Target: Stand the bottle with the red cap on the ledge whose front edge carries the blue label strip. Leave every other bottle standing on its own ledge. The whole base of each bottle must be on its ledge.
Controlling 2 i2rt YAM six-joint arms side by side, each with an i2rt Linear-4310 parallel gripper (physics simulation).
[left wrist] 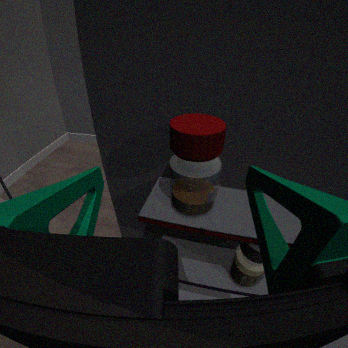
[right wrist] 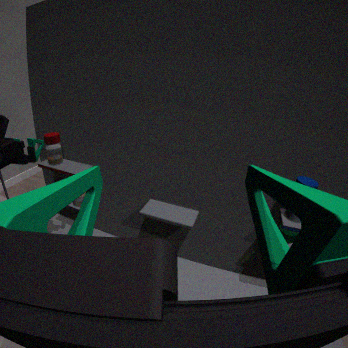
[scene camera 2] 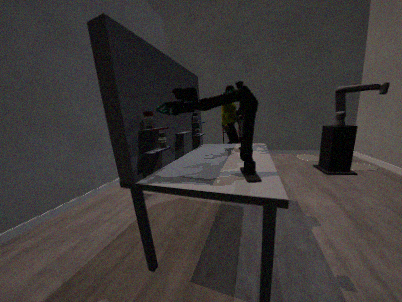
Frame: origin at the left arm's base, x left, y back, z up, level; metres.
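Seen in the pictures: left gripper, fingertip midpoint: [left wrist: 174,174] [right wrist: 30,141] [scene camera 2: 159,110]; right gripper, fingertip midpoint: [right wrist: 173,173] [scene camera 2: 223,93]; left arm's base, origin of the base link: [scene camera 2: 249,174].
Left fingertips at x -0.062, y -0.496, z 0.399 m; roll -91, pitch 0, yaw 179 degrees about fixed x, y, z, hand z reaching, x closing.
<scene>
Pixels of each thing's top centre, then the offset from my left fingertips to it. "spot": a spot on its surface instead. Level surfaces: height alone.
- bottle with the red cap, middle of its top: [left wrist: 197,122] [right wrist: 50,133] [scene camera 2: 148,111] dx -0.024, dy -0.080, dz +0.002 m
- red strip, surface spot: [left wrist: 200,231] spot: dx -0.030, dy -0.039, dz -0.109 m
- smaller bottle with a dark cap, middle of its top: [left wrist: 263,235] [scene camera 2: 161,132] dx -0.117, dy -0.049, dz -0.138 m
- blue-capped bottle, surface spot: [right wrist: 307,182] spot: dx -0.767, dy +0.135, dz +0.002 m
- small bare ledge, middle of its top: [right wrist: 169,211] dx -0.448, dy +0.040, dz -0.173 m
- table, its level: dz -0.398 m
The bottle with the red cap [scene camera 2: 148,120] [left wrist: 195,165] [right wrist: 53,148] stands upright on the upper left ledge, whose front edge carries a red strip [left wrist: 200,231]. My left gripper [left wrist: 174,174] [scene camera 2: 161,108] is open; in its wrist view the bottle shows centred beyond and between the fingertips, with no finger seen touching it. A smaller bottle with a dark cap [left wrist: 247,265] stands on the ledge below, partly behind the right finger. My right gripper [right wrist: 173,173] is open and empty. A blue-capped bottle [right wrist: 307,182] is partly hidden behind its right finger. I cannot make out the blue label strip.
A small bare ledge [right wrist: 170,212] juts from the dark upright panel [right wrist: 160,90] between the left ledges and the blue-capped bottle. The panel stands along the edge of the table [scene camera 2: 215,187]. More ledges with bottles [scene camera 2: 196,122] show farther along it.
</scene>
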